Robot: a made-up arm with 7 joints. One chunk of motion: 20 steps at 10 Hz.
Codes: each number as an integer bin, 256 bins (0 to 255) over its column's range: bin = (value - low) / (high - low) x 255, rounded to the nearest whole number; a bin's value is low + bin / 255 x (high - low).
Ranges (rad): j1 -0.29..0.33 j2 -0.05..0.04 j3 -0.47..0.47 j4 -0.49..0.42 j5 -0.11..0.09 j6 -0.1..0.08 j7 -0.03..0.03
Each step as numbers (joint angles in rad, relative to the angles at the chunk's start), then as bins.
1 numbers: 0.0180 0.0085 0.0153 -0.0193 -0.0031 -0.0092 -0.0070
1 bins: 127 166 132 132 136 129 98
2 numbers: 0.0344 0.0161 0.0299 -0.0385 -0.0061 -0.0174 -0.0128
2 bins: 133 187 136 127 132 117 73
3 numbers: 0.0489 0.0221 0.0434 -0.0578 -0.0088 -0.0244 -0.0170
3 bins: 139 204 139 121 129 107 55
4 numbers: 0.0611 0.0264 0.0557 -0.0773 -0.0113 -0.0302 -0.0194
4 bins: 144 216 143 116 126 99 45
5 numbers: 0.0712 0.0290 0.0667 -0.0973 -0.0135 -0.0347 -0.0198
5 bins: 149 224 146 110 123 93 43
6 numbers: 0.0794 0.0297 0.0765 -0.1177 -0.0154 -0.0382 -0.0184
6 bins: 152 226 148 104 121 88 49
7 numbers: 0.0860 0.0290 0.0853 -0.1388 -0.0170 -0.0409 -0.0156
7 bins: 155 224 151 98 119 84 61
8 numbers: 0.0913 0.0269 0.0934 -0.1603 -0.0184 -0.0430 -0.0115
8 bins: 157 218 153 92 117 81 79
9 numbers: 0.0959 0.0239 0.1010 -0.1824 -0.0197 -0.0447 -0.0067
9 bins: 159 209 155 86 115 78 99
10 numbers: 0.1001 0.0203 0.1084 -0.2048 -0.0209 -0.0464 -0.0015
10 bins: 160 199 157 80 114 76 121
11 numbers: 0.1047 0.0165 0.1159 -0.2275 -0.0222 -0.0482 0.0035
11 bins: 162 188 159 74 112 73 142
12 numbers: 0.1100 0.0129 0.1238 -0.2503 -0.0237 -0.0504 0.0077
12 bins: 165 178 161 67 110 70 160
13 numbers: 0.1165 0.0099 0.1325 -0.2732 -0.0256 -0.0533 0.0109
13 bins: 167 170 163 61 108 66 174
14 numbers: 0.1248 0.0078 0.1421 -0.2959 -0.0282 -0.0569 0.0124
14 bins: 171 164 166 54 104 61 180
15 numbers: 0.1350 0.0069 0.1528 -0.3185 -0.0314 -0.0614 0.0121
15 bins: 175 161 169 48 100 55 179
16 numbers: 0.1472 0.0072 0.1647 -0.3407 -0.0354 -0.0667 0.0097
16 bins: 180 162 172 42 95 47 169
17 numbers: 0.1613 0.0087 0.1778 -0.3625 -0.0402 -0.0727 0.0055
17 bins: 186 166 176 36 89 39 151
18 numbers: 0.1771 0.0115 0.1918 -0.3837 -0.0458 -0.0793 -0.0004
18 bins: 192 174 180 30 82 29 126
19 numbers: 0.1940 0.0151 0.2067 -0.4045 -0.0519 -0.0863 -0.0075
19 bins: 199 184 184 24 74 19 96
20 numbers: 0.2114 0.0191 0.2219 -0.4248 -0.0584 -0.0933 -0.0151
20 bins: 206 196 188 18 66 9 63
